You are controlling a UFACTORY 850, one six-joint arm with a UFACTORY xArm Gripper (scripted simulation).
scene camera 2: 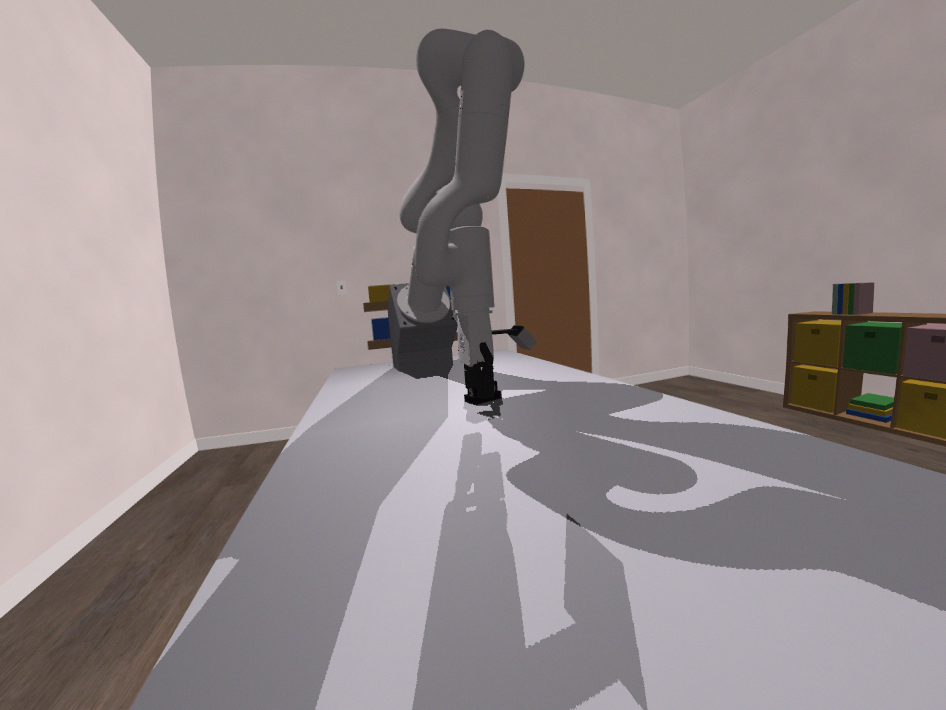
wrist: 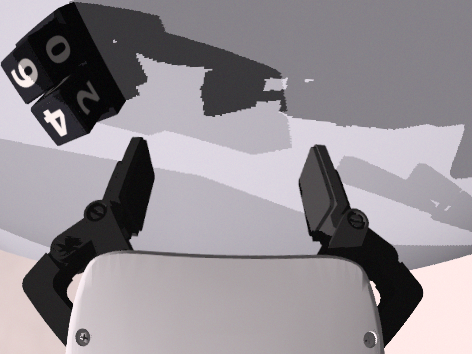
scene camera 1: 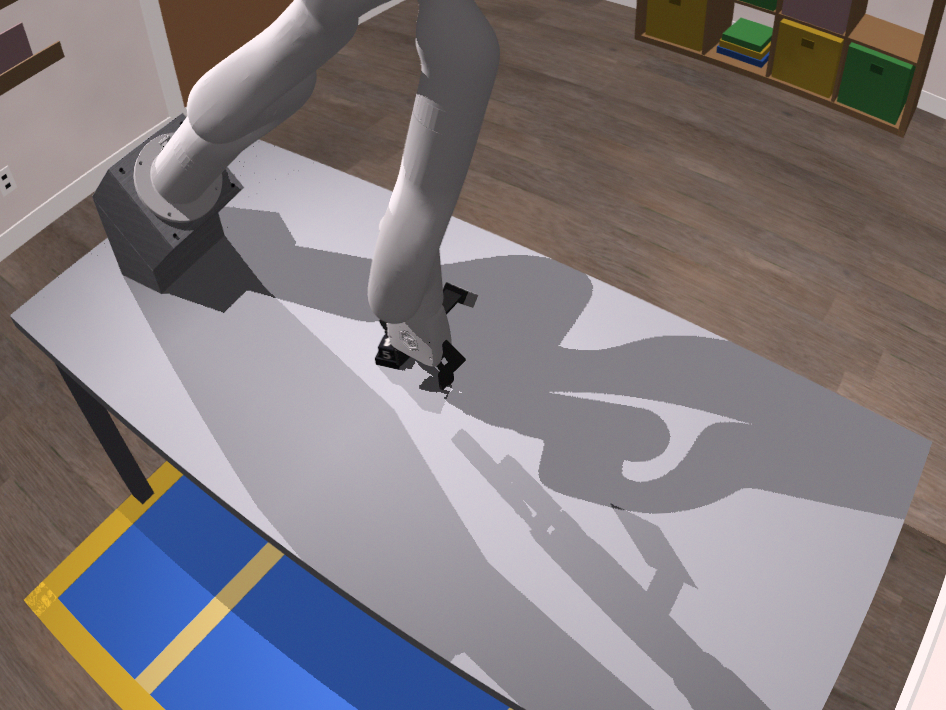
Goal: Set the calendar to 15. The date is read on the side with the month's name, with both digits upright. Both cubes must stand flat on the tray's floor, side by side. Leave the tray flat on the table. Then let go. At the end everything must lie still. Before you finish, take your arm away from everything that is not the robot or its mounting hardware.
Path:
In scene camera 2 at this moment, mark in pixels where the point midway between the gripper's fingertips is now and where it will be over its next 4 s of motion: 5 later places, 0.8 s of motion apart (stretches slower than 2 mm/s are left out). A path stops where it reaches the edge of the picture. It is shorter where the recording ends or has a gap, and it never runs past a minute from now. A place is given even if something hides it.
My gripper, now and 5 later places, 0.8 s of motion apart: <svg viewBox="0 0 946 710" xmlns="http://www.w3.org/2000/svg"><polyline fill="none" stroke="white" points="479,392 478,387 468,384 455,381 446,379 436,377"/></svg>

